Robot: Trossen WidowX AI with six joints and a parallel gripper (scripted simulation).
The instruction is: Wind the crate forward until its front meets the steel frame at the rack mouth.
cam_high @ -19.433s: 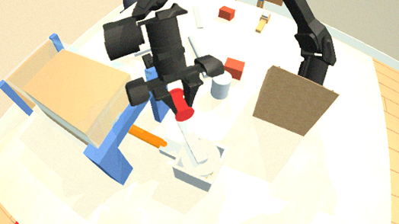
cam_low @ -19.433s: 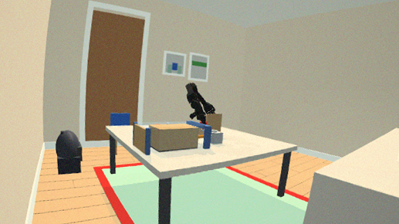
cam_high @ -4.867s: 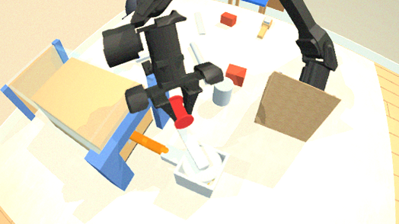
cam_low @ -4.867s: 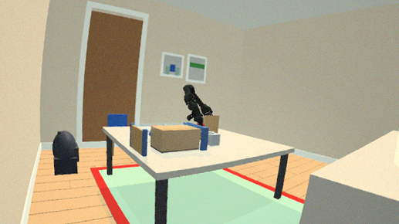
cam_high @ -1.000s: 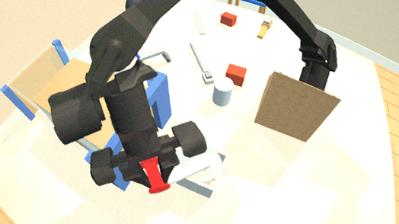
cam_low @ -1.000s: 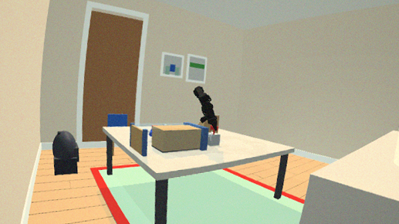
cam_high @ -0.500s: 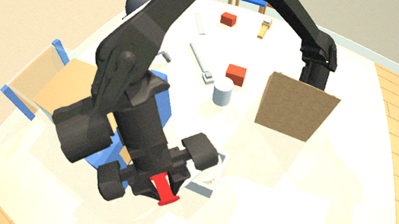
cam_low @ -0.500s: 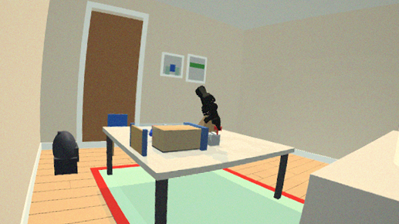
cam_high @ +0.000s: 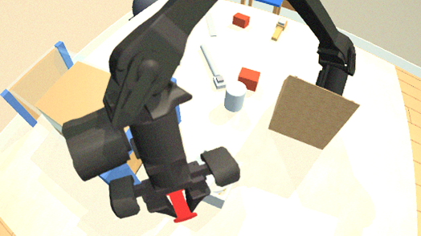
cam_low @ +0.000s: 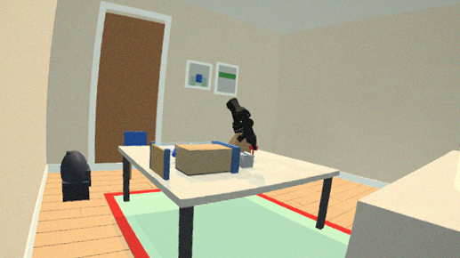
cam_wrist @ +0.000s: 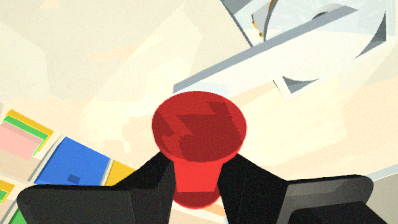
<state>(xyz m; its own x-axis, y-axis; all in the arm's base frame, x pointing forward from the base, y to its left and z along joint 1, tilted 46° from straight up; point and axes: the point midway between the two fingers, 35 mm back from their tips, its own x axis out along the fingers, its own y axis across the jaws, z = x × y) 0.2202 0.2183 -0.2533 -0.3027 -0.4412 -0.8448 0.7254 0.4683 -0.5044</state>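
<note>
My gripper tip is now 5 cm to the left of the winch handle and 3 cm above it. Round my gripper tip: grey winch 12 cm to the right, 10 cm below, 3 cm behind; then blue steel frame 15 cm ahead, 12 cm to the right, 3 cm below; then red spool-shaped grip 1 cm to the right, 1 cm ahead.
</note>
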